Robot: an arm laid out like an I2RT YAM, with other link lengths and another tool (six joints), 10 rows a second.
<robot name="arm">
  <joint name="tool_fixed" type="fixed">
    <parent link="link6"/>
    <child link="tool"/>
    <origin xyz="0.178 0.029 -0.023" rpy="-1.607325 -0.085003 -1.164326"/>
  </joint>
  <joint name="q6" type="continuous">
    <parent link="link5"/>
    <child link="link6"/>
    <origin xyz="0.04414 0 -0.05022"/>
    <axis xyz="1 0 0"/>
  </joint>
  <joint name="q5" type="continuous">
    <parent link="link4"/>
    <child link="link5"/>
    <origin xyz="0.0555 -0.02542 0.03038"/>
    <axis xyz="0 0 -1"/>
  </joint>
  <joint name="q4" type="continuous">
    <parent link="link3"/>
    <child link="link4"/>
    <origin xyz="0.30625 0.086 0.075"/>
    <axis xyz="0 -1 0"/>
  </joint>
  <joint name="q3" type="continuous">
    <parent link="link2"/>
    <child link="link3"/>
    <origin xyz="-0.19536 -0.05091 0"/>
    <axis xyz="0 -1 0"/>
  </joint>
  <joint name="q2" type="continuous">
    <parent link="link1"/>
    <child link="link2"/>
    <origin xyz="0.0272 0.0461 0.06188"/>
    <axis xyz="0 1 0"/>
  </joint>
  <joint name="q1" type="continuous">
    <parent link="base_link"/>
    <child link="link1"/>
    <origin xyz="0 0 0.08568"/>
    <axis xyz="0 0 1"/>
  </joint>
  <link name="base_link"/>
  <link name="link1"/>
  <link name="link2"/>
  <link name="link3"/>
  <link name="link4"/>
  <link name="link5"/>
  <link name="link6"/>
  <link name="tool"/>
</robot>
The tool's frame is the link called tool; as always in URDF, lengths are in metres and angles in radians. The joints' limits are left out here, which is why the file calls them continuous.
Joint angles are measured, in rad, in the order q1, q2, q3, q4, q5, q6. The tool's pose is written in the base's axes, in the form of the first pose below.
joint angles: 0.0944, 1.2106, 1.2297, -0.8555, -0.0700, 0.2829
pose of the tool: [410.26 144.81 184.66 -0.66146 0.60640 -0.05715 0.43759]
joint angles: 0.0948, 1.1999, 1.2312, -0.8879, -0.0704, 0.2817
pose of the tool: [402.62 144.32 184.44 -0.66299 0.61016 -0.05092 0.43076]
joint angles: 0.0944, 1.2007, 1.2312, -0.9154, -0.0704, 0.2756
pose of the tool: [396.20 143.46 179.84 -0.66633 0.61441 -0.04292 0.42031]
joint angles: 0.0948, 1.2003, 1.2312, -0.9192, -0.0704, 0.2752
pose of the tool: [395.24 143.53 179.43 -0.66674 0.61487 -0.04184 0.41911]
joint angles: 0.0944, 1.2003, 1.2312, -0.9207, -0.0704, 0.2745
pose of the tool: [394.93 143.32 179.19 -0.66693 0.61510 -0.04151 0.41849]
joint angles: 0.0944, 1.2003, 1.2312, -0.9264, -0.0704, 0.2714
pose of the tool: [393.51 143.15 178.29 -0.66829 0.61535 -0.04000 0.41610]
